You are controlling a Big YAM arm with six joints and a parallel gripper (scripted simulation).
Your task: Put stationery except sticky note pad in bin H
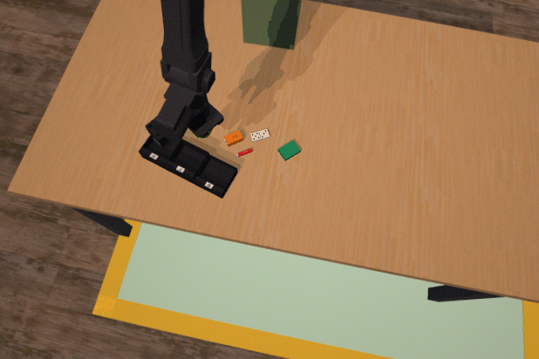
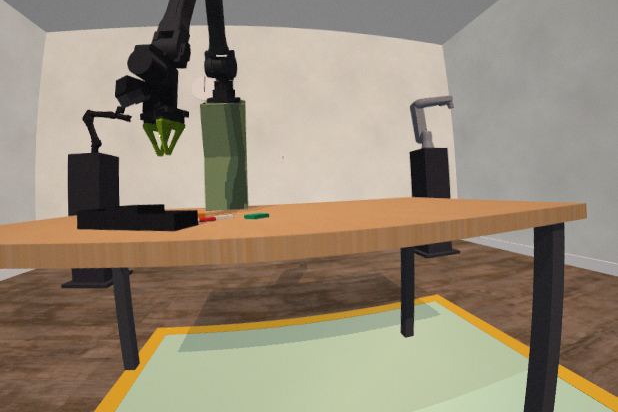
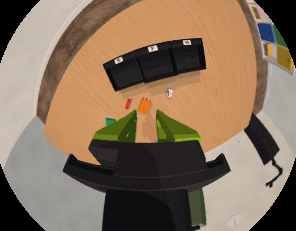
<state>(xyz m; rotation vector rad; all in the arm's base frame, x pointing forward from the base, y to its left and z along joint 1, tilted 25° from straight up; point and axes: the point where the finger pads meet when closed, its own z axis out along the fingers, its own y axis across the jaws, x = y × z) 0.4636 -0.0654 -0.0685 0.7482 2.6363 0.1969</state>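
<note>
Right now the orange block is 160 mm below my hand, 60 mm behind it and 40 mm to the left of it. Round my hand: green pad (200 mm to the left, 160 mm below, 70 mm behind); then white domino (160 mm below, 110 mm to the left, 90 mm behind); then red stick (160 mm below, 90 mm to the left, 30 mm behind).
</note>
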